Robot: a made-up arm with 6 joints.
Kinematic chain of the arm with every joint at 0, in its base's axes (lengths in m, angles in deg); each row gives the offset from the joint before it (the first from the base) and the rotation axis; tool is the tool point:
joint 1: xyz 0 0 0.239 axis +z
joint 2: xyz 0 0 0 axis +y
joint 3: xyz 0 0 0.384 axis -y
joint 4: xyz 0 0 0 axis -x
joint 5: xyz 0.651 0 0 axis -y
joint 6: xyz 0 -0.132 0 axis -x
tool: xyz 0 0 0
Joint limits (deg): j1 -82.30..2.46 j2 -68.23..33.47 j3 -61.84..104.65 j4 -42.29..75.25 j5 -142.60..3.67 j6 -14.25..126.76
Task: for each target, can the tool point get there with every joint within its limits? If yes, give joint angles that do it. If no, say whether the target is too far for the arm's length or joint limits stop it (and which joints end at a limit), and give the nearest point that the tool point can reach.
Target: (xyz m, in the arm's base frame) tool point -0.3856 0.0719 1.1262
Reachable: yes | joints -29.68 -51.45 47.42 -13.32 -48.14 23.73
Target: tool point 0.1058 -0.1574 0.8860
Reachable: yes | joints -12.16 -59.61 -16.45 4.45 -128.37 16.98
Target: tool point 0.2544 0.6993 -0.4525
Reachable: no: joint limits stop it (at a limit: joint 1, joint 2, joint 3, joint 4) | nearest point 0.2798 -0.0216 -0.1007 | short by 0.803 m
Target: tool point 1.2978 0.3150 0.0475
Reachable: no: too far | nearest point 0.8138 0.0013 0.2791 | short by 0.622 m
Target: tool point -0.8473 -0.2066 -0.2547
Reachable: no: joint limits stop it (at a limit: joint 1, joint 2, joint 3, joint 4) | nearest point -1.0160 -0.0773 0.3354 | short by 0.627 m
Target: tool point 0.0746 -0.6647 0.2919
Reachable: yes | joints -74.66 13.32 -23.07 38.04 -104.14 17.21
